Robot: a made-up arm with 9 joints. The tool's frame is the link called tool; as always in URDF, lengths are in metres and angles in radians. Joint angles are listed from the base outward.
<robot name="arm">
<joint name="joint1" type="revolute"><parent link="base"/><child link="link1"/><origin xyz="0 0 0.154" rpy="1.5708 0 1.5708"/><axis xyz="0 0 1"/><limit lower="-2.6" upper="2.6"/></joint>
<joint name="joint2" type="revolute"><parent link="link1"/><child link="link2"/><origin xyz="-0.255 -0.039 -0.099" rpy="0 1.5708 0"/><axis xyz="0 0 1"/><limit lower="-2.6" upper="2.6"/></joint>
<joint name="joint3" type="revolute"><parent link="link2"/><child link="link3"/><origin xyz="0.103 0.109 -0.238" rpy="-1.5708 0 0"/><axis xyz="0 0 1"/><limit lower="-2.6" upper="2.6"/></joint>
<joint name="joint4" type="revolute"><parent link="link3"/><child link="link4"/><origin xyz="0.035 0.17 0.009" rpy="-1.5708 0 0"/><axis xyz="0 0 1"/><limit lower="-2.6" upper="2.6"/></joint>
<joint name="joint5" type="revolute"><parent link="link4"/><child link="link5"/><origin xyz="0.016 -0.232 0.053" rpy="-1.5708 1.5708 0"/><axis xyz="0 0 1"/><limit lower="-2.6" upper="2.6"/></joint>
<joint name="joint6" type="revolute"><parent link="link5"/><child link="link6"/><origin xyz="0.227 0.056 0.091" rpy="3.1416 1.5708 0"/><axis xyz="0 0 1"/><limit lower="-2.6" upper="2.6"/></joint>
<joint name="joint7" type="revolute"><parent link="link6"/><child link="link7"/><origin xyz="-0.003 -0.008 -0.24" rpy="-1.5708 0 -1.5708"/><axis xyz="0 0 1"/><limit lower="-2.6" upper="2.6"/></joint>
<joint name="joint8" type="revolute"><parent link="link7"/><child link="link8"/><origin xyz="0.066 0.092 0.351" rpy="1.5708 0 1.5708"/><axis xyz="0 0 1"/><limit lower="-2.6" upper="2.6"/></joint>
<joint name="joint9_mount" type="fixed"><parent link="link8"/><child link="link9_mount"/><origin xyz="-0.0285 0.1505 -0.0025" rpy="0 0 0"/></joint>
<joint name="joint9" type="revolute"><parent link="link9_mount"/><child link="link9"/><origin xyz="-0.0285 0.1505 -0.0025" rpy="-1.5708 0 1.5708"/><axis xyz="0 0 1"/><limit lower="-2.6" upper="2.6"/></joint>
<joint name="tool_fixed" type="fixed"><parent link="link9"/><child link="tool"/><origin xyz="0.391 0.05 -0.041" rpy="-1.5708 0 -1.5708"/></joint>
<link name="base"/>
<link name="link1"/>
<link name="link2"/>
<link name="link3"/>
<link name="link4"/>
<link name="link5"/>
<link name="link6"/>
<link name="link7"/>
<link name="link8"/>
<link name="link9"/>
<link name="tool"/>
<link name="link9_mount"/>
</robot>
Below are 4 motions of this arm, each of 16 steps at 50 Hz.
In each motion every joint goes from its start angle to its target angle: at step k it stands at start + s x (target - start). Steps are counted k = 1, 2, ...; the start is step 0. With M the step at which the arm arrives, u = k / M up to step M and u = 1 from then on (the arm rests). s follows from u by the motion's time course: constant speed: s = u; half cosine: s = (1 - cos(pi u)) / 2; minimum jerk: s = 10 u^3 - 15 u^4 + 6 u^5.
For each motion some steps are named. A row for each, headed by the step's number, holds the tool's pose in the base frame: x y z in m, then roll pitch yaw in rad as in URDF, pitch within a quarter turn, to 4 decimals.
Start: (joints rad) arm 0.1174 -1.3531 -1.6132 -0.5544 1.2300 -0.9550 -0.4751 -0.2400 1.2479
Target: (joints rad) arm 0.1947 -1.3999 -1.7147 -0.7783 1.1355 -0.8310 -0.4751 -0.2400 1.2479
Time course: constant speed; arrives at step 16
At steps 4, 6, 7, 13, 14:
4: -0.4368 -1.4753 -0.6360 -0.1082 1.2413 -2.0990
6: -0.4073 -1.4680 -0.6524 -0.1058 1.2521 -2.0742
7: -0.3925 -1.4641 -0.6605 -0.1031 1.2575 -2.0603
13: -0.3033 -1.4368 -0.7057 -0.0607 1.2911 -1.9546
14: -0.2884 -1.4317 -0.7127 -0.0487 1.2966 -1.9326

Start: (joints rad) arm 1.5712 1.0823 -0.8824 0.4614 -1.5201 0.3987 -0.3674 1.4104 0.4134
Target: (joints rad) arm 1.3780 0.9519 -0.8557 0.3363 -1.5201 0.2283 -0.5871 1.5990 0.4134
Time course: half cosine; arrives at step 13
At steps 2, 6, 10, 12, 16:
2: -0.0484 -0.8546 -0.5265 2.9073 0.0315 0.4134
6: -0.1116 -0.8901 -0.4731 2.8956 0.1684 0.4505
10: -0.1854 -0.9279 -0.4024 2.8878 0.3244 0.4737
12: -0.2044 -0.9369 -0.3825 2.8861 0.3642 0.4764
16: -0.2069 -0.9380 -0.3799 2.8859 0.3693 0.4767

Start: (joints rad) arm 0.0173 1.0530 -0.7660 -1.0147 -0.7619 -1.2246 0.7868 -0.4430 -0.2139
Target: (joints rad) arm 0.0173 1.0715 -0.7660 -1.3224 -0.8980 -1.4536 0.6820 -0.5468 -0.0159
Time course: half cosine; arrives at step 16
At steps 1, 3, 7, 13, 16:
1: 0.7227 -0.1632 -0.5606 2.5765 -0.2092 1.7829
3: 0.7111 -0.1536 -0.5655 2.5900 -0.2260 1.7650
7: 0.6664 -0.1117 -0.5781 2.6494 -0.2951 1.6839
13: 0.6141 -0.0447 -0.5729 2.7538 -0.3963 1.5345
16: 0.6082 -0.0344 -0.5695 2.7721 -0.4114 1.5076

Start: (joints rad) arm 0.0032 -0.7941 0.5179 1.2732 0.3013 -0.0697 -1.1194 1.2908 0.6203
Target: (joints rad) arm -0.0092 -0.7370 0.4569 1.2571 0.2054 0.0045 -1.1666 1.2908 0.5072
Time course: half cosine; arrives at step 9
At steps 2, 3, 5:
2: -0.7725 -0.5825 -0.5215 -3.0519 0.1004 -1.1806
3: -0.7678 -0.5809 -0.5244 -3.0489 0.0873 -1.1901
5: -0.7561 -0.5781 -0.5312 -3.0416 0.0534 -1.2141

